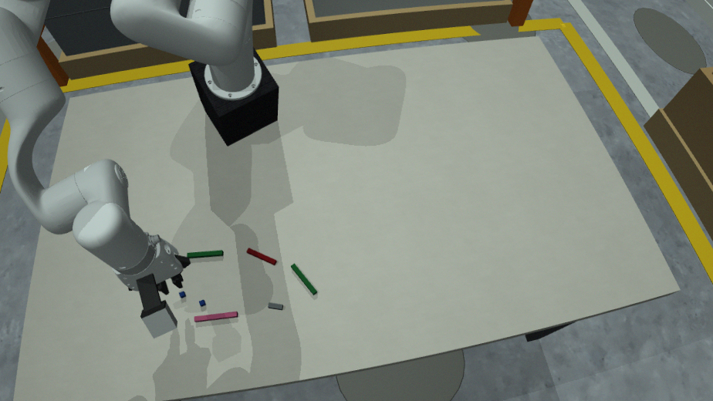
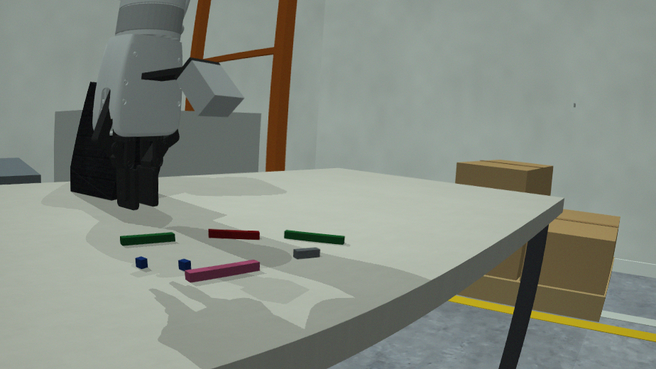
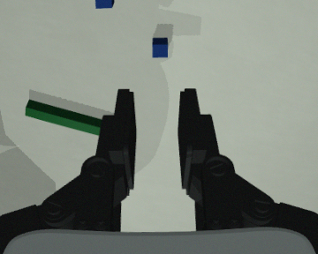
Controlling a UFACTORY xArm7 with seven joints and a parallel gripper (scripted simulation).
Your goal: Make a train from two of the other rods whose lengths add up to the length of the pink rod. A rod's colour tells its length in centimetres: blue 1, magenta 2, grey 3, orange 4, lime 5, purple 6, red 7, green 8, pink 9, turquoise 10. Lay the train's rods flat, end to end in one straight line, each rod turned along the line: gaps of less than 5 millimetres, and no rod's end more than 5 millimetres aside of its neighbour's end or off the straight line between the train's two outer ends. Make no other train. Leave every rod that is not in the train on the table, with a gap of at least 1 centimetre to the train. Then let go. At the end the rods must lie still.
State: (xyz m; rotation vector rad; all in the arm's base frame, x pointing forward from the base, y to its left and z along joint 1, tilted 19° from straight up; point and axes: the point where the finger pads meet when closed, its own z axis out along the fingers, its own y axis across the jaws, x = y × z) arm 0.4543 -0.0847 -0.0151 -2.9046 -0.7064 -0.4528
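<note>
My gripper is now 5 cm short of the pink rod, 8 cm to the right of it and 8 cm above it. From my hand the other things lie so: grey rod: 2 cm ahead, 20 cm to the left, 8 cm below; red rod: 9 cm behind, 16 cm to the left, 8 cm below.
</note>
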